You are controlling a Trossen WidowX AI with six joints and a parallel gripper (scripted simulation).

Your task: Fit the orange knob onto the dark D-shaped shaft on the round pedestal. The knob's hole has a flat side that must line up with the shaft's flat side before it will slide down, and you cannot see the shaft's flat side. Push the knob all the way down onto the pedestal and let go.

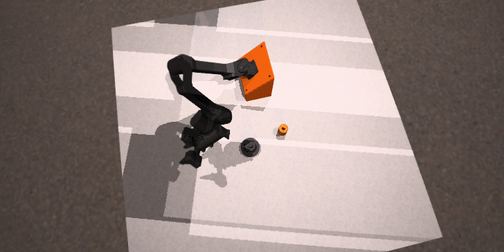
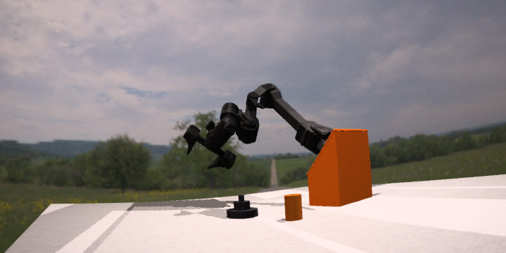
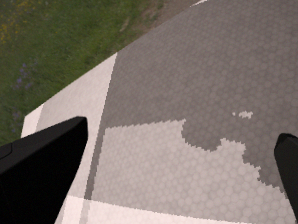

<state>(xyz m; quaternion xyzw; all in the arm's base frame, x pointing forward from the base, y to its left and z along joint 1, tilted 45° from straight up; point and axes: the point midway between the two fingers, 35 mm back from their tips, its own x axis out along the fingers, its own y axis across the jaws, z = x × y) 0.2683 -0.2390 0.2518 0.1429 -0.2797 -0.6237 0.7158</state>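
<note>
My gripper tip is now 430 mm to the right of the orange knob and 130 mm above it. Round my gripper tip: dark pedestal with shaft 30 mm ahead, 270 mm to the left, 130 mm below.
</note>
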